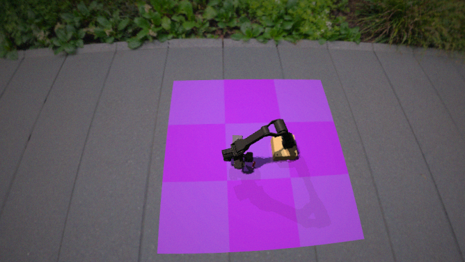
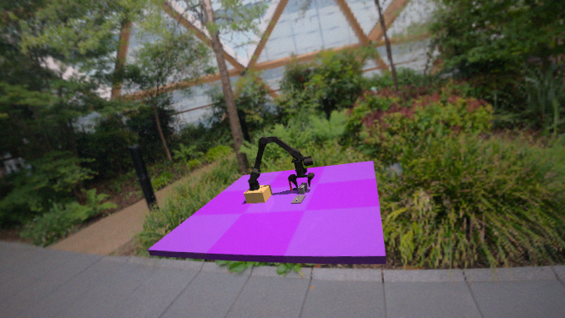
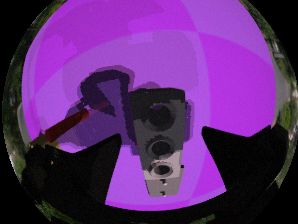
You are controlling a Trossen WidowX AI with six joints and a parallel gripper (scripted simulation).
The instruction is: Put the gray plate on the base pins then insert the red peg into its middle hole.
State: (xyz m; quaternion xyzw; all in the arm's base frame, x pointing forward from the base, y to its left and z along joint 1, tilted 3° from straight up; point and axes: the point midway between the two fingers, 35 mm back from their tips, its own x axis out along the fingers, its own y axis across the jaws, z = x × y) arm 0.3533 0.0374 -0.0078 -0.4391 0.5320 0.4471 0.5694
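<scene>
My gripper tip is 1 cm below the gray plate. The rest, counted from my gripper tip: red peg (10 cm behind, 5 cm to the left, 1 cm above).
</scene>
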